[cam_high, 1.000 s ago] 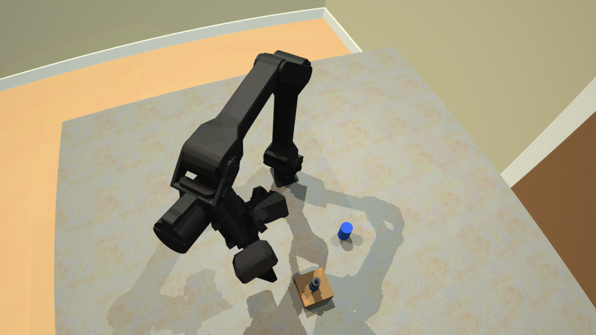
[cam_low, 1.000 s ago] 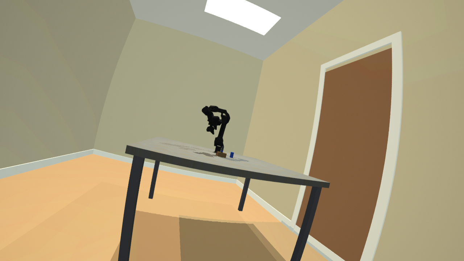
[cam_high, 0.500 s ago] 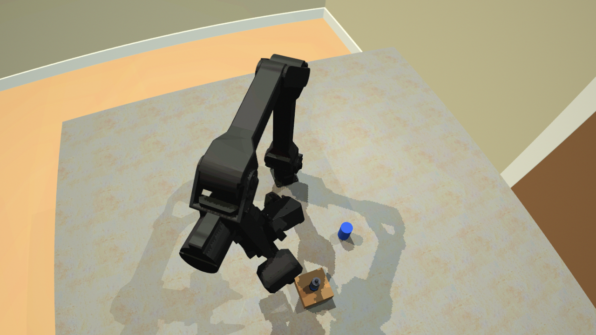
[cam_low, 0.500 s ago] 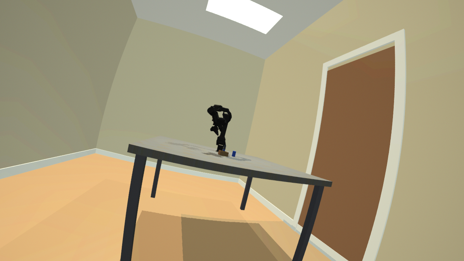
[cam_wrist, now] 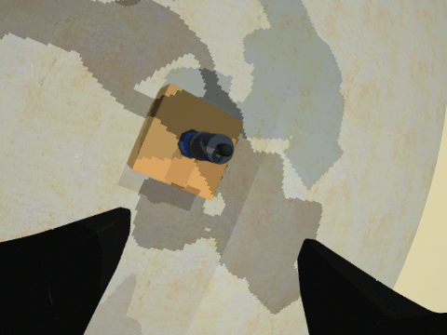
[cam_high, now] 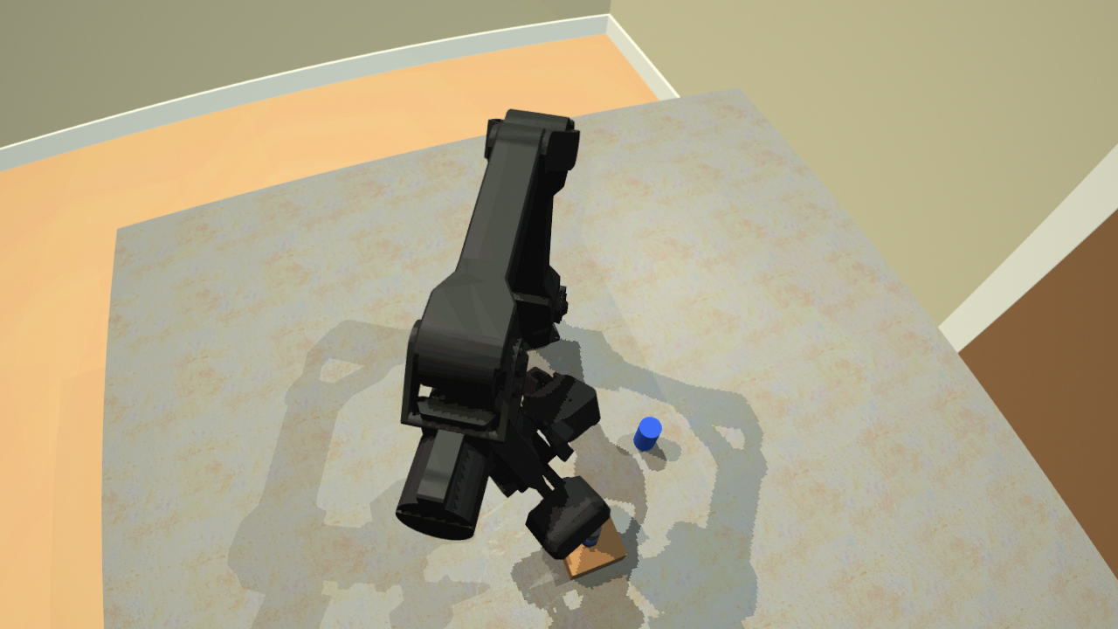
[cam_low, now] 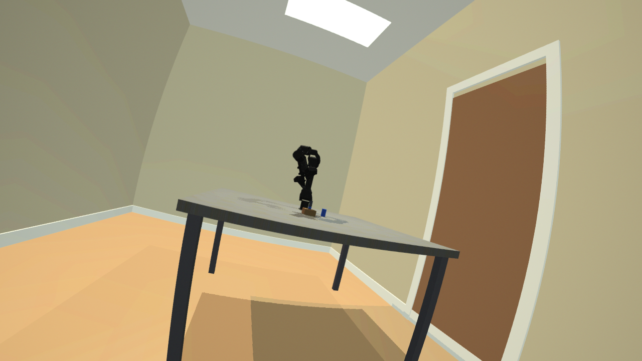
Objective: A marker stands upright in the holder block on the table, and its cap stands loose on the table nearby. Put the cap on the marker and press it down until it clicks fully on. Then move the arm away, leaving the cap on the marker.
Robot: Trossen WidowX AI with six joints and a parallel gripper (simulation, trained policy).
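My gripper tip is now 16 cm to the right of the blue cap, 13 cm above it and 8 cm past it. Also, from my gripper tip: holder block: 14 cm below, 4 cm to the left, 2 cm ahead.
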